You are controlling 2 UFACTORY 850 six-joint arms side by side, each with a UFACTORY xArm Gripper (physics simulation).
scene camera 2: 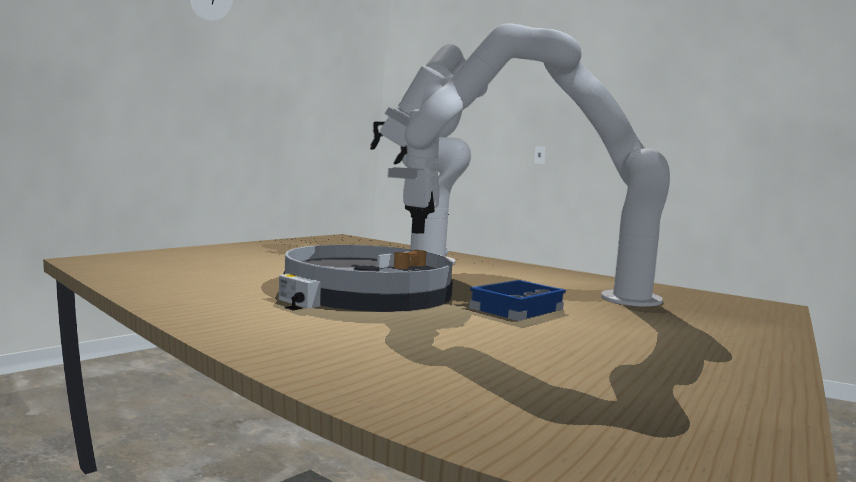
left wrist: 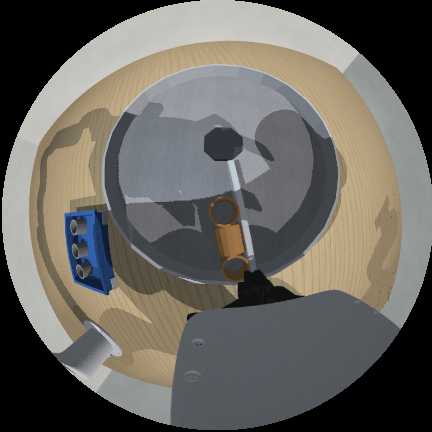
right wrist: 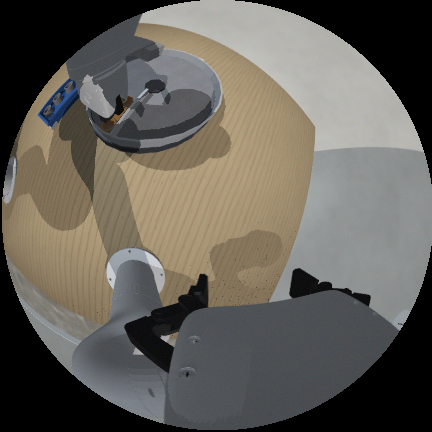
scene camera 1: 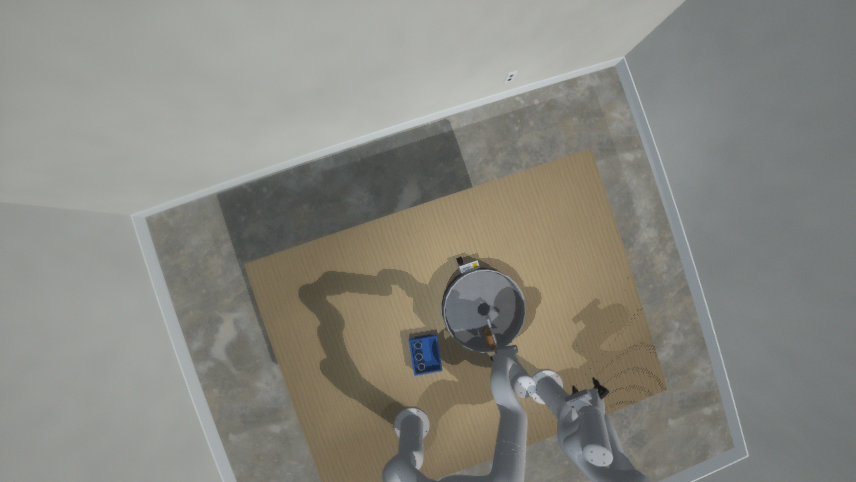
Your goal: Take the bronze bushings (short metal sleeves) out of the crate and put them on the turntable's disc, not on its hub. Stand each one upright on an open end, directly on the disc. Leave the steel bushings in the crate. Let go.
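Three bronze bushings are on the turntable's disc [scene camera 1: 464,311] [left wrist: 160,165], in a row beside a thin bar. In the left wrist view one bushing [left wrist: 214,218] shows its open end up, a middle one [left wrist: 229,240] lies on its side, and a third [left wrist: 225,273] near the wall shows its open end. Whether they touch is unclear. The dark hub [scene camera 1: 484,308] [left wrist: 223,144] is apart from them. Three steel bushings [left wrist: 78,227] [left wrist: 80,250] [left wrist: 84,270] are in the blue crate [scene camera 2: 497,305] [left wrist: 104,245]. My left gripper [scene camera 2: 418,231] is shut and empty above the bushings. My right gripper [scene camera 2: 386,154] [right wrist: 251,286] is open and empty.
The turntable's raised wall [scene camera 2: 365,282] surrounds the disc. The thin bar [left wrist: 234,175] runs from near the hub toward the wall. A control box [scene camera 1: 469,265] [scene camera 2: 299,290] is on the turntable's outer side. The left arm reaches over the wall; the right arm's base [right wrist: 135,270] is nearby.
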